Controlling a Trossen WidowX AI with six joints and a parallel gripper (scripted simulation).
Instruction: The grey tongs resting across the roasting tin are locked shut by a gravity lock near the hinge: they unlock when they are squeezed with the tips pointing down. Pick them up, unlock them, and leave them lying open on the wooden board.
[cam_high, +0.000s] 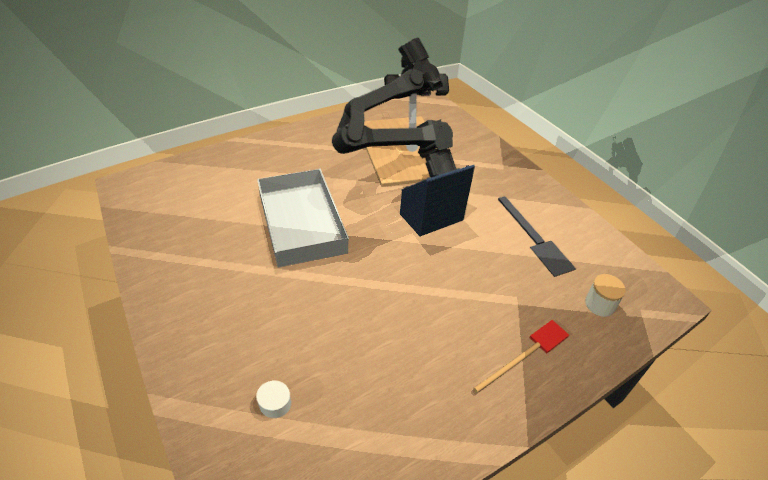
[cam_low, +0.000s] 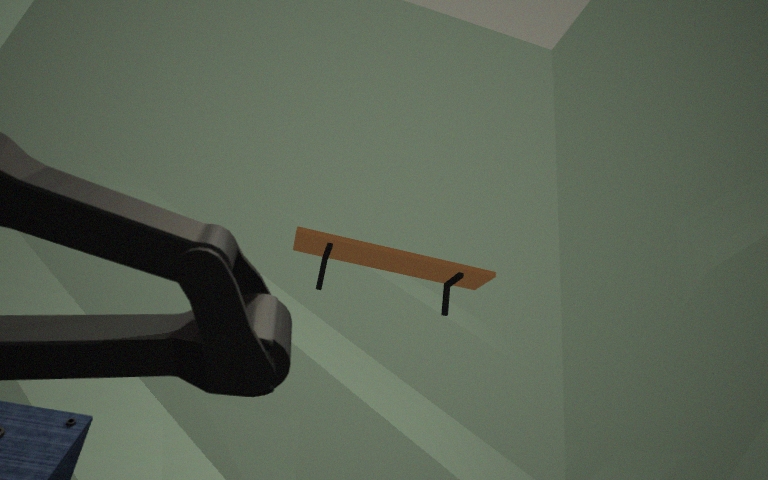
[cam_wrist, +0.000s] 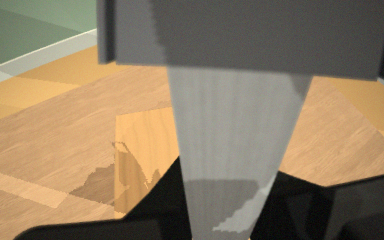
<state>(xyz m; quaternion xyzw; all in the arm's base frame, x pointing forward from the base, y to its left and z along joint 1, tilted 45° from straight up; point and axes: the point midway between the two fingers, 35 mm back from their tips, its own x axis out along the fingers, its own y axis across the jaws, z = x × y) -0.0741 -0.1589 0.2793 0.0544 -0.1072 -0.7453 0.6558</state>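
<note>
Right now the wooden board is 200 mm below my gripper tip, 10 mm to the left of it and 10 mm ahead of it. From my gripper tip the other things lie so: black spatula (530 mm to the left, 210 mm below, 130 mm behind); then grey roasting tin (430 mm ahead, 210 mm to the left, 180 mm below); then lidded jar (790 mm to the left, 170 mm below, 130 mm behind).
</note>
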